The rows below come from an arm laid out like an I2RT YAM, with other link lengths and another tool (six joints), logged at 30 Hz.
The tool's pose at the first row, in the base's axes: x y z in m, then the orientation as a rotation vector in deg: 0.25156 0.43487 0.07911 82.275 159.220 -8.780
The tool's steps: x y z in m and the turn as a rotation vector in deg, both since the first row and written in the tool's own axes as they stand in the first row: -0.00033 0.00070 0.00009 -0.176 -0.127 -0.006; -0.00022 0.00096 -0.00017 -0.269 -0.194 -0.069; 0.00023 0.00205 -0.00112 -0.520 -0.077 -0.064; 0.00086 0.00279 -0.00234 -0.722 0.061 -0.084; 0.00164 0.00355 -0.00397 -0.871 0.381 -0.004; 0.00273 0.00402 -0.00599 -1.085 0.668 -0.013; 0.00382 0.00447 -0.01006 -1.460 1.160 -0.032; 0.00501 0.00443 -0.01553 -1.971 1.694 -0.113; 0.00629 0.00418 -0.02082 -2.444 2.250 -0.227; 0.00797 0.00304 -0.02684 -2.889 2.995 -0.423; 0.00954 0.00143 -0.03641 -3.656 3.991 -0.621; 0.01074 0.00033 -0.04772 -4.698 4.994 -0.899; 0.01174 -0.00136 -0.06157 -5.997 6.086 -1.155; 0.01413 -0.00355 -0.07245 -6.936 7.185 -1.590
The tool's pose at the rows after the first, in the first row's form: 0.25232 0.43500 0.07898 82.168 159.067 -8.617; 0.25248 0.43526 0.07921 82.029 159.031 -8.532; 0.25314 0.43634 0.08004 82.038 159.037 -8.100; 0.25342 0.43739 0.08116 82.032 159.093 -7.722; 0.25364 0.43861 0.08268 82.261 159.233 -7.294; 0.25347 0.43995 0.08459 82.338 159.392 -6.796; 0.25335 0.44146 0.08855 82.462 159.662 -5.930; 0.25282 0.44291 0.09393 -82.450 -159.887 4.838; 0.25207 0.44429 0.09915 -82.188 -159.733 3.772; 0.25039 0.44555 0.10514 -81.738 -159.463 2.611; 0.24851 0.44678 0.11471 -81.253 -159.122 0.829; 0.24733 0.44815 0.12600 -80.692 -158.927 -1.327; 0.24587 0.44926 0.13986 -80.160 -158.722 -3.892; 0.24310 0.45094 0.15074 -79.308 -158.454 -5.948
